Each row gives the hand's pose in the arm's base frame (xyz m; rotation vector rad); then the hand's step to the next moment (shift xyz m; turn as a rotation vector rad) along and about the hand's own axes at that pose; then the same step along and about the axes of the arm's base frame.
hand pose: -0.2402 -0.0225 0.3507 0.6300 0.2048 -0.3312
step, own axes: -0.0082 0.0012 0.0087 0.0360 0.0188 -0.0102
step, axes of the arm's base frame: -0.0064 -0.0024 0.0099 0.0393 0.0118 -0.0082
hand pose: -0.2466 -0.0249 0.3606 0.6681 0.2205 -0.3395
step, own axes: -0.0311 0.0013 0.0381 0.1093 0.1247 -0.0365
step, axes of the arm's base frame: -0.0247 -0.0160 0.0394 0.1444 0.0889 0.0092
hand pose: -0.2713 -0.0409 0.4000 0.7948 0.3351 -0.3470
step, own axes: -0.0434 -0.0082 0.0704 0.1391 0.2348 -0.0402
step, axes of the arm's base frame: -0.0309 -0.0498 0.0590 0.2169 0.1580 0.0639
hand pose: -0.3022 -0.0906 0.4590 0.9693 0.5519 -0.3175
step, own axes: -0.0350 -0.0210 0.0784 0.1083 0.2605 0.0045
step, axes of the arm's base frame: -0.0155 -0.0770 0.0405 0.2176 0.1344 0.1191
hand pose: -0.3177 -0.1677 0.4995 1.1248 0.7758 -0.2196
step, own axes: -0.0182 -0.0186 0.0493 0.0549 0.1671 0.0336
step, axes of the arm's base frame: -0.0010 -0.0551 0.0086 0.1427 0.0563 0.0923
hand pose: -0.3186 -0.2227 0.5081 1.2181 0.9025 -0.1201
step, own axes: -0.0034 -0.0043 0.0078 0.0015 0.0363 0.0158
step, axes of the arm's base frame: -0.0004 -0.0095 -0.0006 0.0287 0.0012 0.0273
